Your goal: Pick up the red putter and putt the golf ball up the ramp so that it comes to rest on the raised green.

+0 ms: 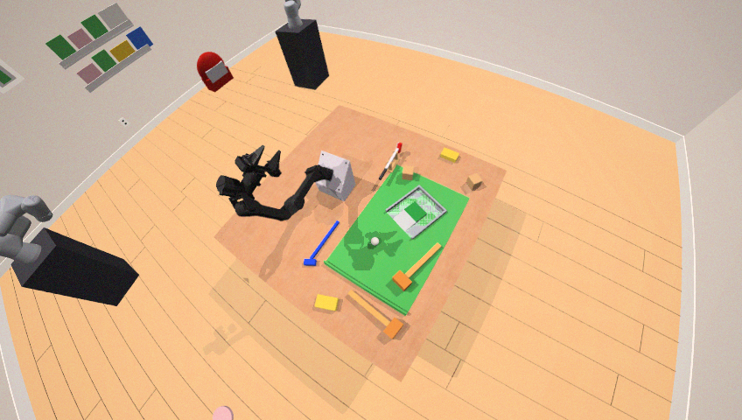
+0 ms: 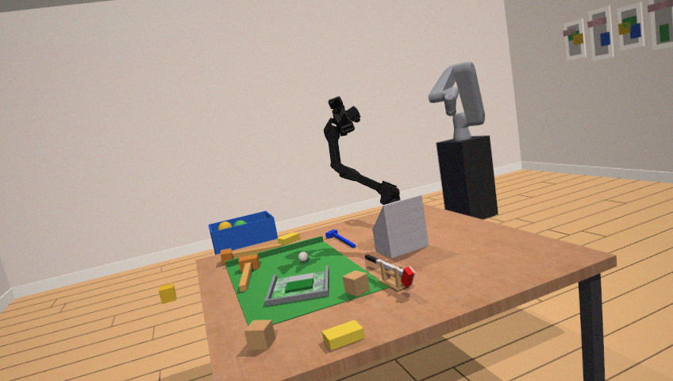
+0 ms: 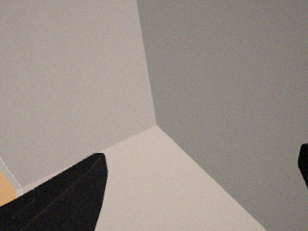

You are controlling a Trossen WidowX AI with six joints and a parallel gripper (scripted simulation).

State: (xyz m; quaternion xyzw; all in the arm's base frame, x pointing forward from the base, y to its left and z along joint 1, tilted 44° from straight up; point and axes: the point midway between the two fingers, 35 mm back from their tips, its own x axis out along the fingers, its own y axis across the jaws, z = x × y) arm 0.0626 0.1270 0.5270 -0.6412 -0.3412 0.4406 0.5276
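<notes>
Now: gripper tip 57 cm above the red putter, 53 cm to the right of it and 19 cm short of it. From my gripper tip the other things lie so: green mat 63 cm below, 42 cm ahead, 17 cm to the left; then white golf ball 61 cm below, 32 cm ahead, 4 cm to the left; then blue putter 62 cm below, 9 cm to the right, 7 cm ahead.
</notes>
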